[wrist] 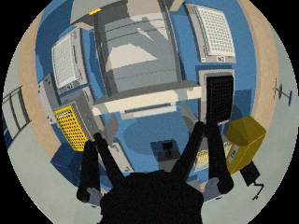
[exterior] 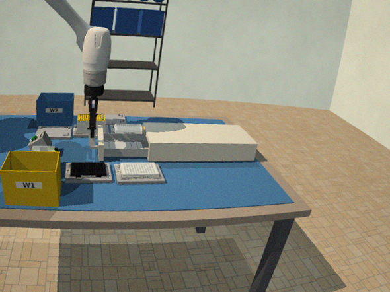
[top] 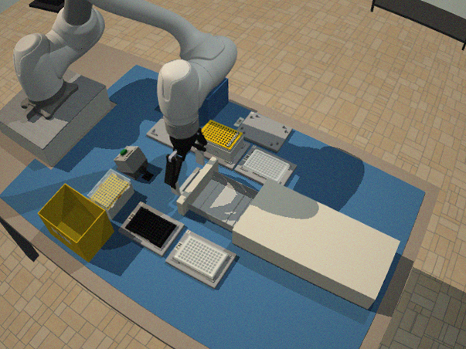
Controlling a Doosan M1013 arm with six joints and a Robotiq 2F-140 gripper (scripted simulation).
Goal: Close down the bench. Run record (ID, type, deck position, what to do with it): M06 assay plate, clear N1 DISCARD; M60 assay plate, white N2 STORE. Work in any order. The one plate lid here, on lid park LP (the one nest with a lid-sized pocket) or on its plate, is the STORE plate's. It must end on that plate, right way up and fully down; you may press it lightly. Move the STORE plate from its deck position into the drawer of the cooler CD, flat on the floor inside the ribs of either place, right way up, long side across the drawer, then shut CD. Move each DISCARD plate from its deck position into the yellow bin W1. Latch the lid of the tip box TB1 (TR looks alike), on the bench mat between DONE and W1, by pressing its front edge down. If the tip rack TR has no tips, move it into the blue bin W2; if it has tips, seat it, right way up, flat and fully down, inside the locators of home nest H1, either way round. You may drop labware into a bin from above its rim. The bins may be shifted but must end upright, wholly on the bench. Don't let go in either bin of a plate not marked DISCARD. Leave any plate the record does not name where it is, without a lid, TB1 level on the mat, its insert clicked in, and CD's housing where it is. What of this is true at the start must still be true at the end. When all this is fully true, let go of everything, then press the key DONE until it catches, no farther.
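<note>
My hand is 20 cm to the left of the nest N2, 16 cm short of it and 6 cm above it. Also, from my hand: tip rack TR: 18 cm to the left, 1 cm below; drawer: 15 cm ahead, 4 cm below, 1 cm to the right; black plate: 18 cm to the right, 5 cm below, 2 cm behind.
</note>
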